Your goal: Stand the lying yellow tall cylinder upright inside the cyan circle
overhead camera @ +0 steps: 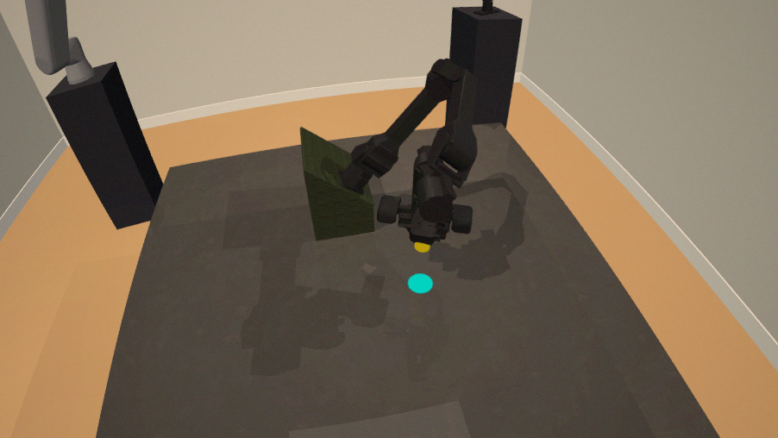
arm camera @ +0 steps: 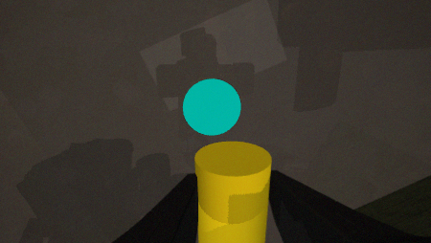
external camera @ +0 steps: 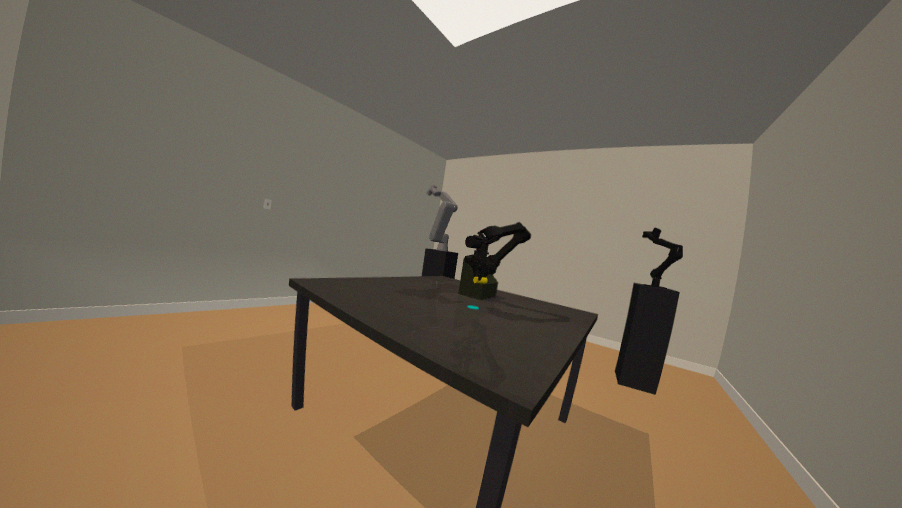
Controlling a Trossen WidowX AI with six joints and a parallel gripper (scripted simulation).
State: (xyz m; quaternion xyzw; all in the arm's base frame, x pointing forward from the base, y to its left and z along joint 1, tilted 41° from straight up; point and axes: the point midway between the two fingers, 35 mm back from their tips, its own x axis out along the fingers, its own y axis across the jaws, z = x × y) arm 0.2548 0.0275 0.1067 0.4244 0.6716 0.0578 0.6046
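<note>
Now: gripper tip 14 cm above the cyan circle. The rest, counted from my gripper tip: yellow tall cylinder 2 cm behind, 1 cm to the left.
</note>
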